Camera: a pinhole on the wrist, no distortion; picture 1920 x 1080 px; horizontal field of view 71.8 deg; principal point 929.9 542.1 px. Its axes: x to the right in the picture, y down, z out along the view. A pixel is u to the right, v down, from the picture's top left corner.
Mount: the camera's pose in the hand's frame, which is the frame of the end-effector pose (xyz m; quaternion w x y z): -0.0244 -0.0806 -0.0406 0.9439 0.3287 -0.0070 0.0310
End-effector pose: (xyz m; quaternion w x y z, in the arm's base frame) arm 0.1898 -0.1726 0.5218 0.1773 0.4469 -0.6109 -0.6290
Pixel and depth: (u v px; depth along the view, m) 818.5 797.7 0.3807
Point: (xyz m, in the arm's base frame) 0.0701 0.1064 0.2556
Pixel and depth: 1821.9 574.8 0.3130
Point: 0.0035 -0.1355 0.1867
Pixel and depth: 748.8 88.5 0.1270
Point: 0.2486 -0.0871 0.3502
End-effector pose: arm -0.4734 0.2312 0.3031 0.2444 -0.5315 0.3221 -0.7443
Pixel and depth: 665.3 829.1 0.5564
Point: 0.0057 0.4542 0.5711
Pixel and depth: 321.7 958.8 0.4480
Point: -0.0339 0.4862 0.4351
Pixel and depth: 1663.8 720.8 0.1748
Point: -0.3912 0.2667 0.4970
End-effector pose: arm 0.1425 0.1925 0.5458 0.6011 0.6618 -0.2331 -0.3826
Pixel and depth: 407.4 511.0 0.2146
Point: -0.0509 0.2371 0.3553
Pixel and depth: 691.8 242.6 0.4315
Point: -0.1623 0.1911 0.1526
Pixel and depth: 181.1 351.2 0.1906
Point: -0.0381 0.2751 0.3559
